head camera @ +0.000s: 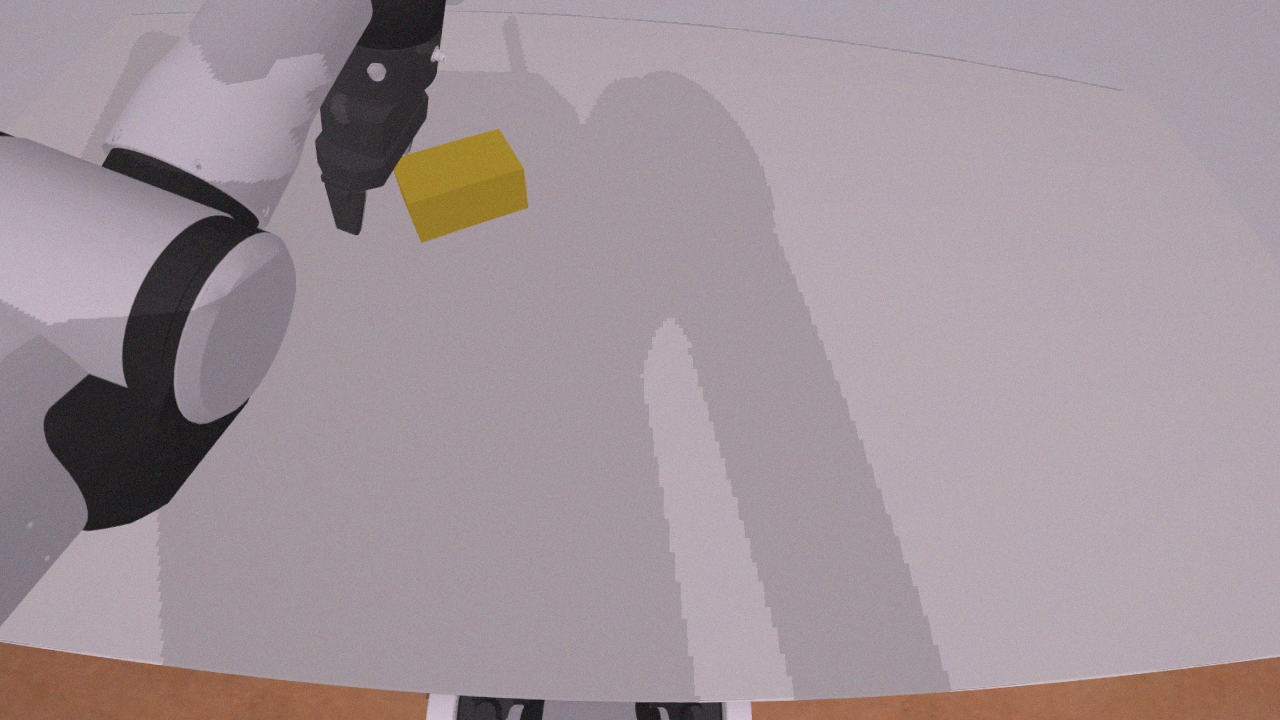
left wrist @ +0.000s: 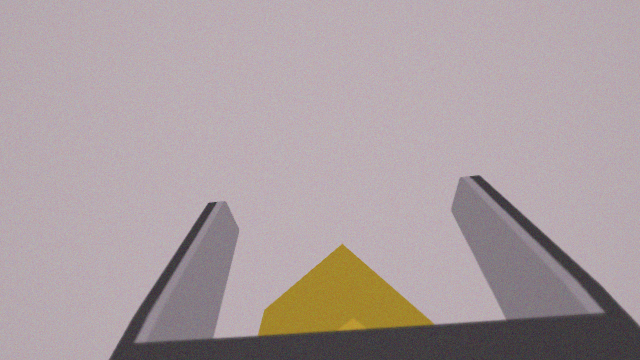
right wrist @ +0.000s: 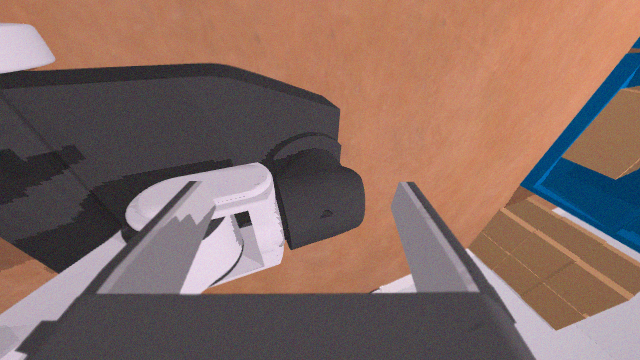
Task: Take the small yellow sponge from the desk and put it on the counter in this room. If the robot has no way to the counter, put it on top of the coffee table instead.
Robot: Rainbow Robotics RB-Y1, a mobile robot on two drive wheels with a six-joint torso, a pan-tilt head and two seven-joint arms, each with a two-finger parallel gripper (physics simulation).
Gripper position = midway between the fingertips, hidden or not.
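My left gripper shows in the head camera view (375, 186), and a yellow sponge shows in that view as well, whereas my right gripper is out of frame in the head camera view. My left gripper also shows in the left wrist view (340, 205), and so does the yellow sponge. My right gripper shows in the right wrist view (303, 194); my left gripper is out of frame in the right wrist view, and the yellow sponge is out of frame in the right wrist view too. On the yellow sponge (left wrist: 341, 293) and (head camera: 396, 178) are the same spot.
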